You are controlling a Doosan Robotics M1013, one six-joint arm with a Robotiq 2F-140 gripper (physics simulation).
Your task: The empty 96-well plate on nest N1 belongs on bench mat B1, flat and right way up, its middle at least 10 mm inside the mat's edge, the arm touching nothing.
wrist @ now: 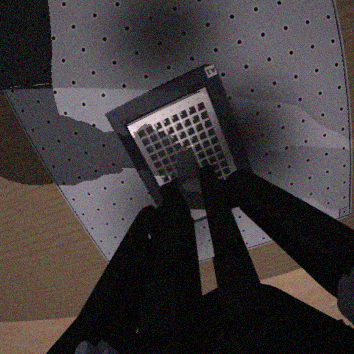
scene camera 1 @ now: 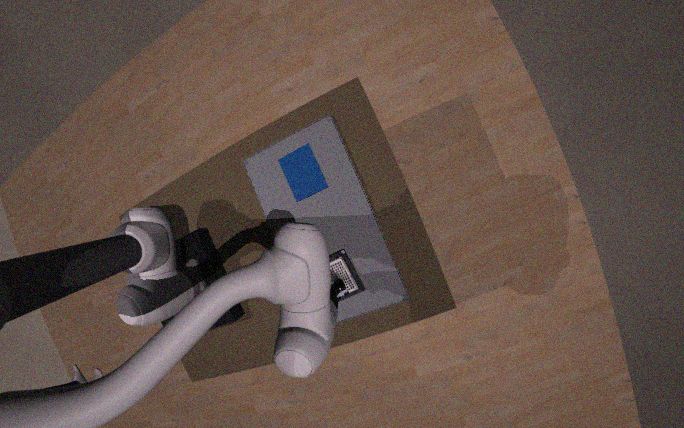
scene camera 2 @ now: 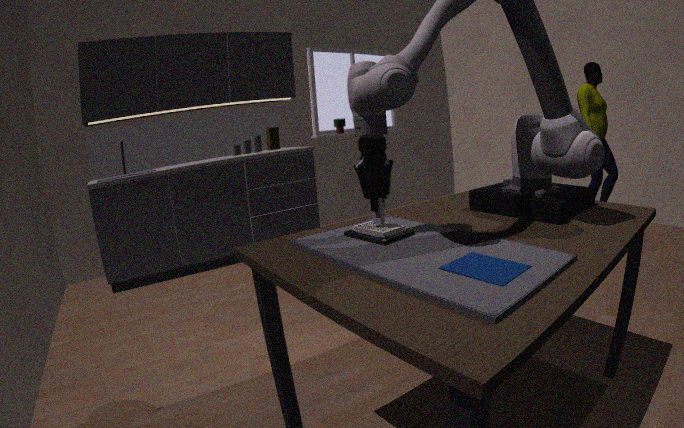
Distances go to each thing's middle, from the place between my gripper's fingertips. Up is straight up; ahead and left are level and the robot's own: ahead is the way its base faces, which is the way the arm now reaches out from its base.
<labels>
I see the dark nest (wrist: pixel 178 88) 30 mm below my hand. From my hand the other things lie so: blue bench mat (scene camera 2: pixel 497 271): 10 mm ahead, 390 mm to the left, 30 mm below.
</labels>
